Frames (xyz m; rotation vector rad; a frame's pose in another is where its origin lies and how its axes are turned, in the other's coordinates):
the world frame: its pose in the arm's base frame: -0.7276 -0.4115 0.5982 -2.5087 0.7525 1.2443
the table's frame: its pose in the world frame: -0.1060 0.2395 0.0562 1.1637 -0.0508 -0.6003
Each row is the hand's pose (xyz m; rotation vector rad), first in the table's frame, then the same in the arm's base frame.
Working: the table's frame: its pose in the arm's base frame: -0.9493 -0.5522 0.6511 -1.5179 0.4306 0.4144

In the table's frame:
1: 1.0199 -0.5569 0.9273 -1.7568 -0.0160 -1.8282
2: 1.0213 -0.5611 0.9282 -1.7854 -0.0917 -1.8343
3: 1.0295 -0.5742 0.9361 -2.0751 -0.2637 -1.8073
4: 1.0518 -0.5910 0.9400 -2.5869 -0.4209 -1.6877
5: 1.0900 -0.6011 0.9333 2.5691 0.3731 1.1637
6: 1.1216 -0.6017 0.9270 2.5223 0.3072 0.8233
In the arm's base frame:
1: 0.2236 0.3605 0.6118 2.3050 1.5689 0.8360
2: 0.2269 0.3613 0.6147 2.2670 1.6250 0.7754
3: 0.2408 0.3690 0.6218 2.0272 1.6462 0.5497
4: 0.2686 0.3725 0.6247 1.6385 1.5247 0.2943
5: 0.3065 0.3654 0.6137 1.3080 1.2869 0.1042
6: 0.3338 0.3589 0.5979 1.1302 1.0992 -0.0082

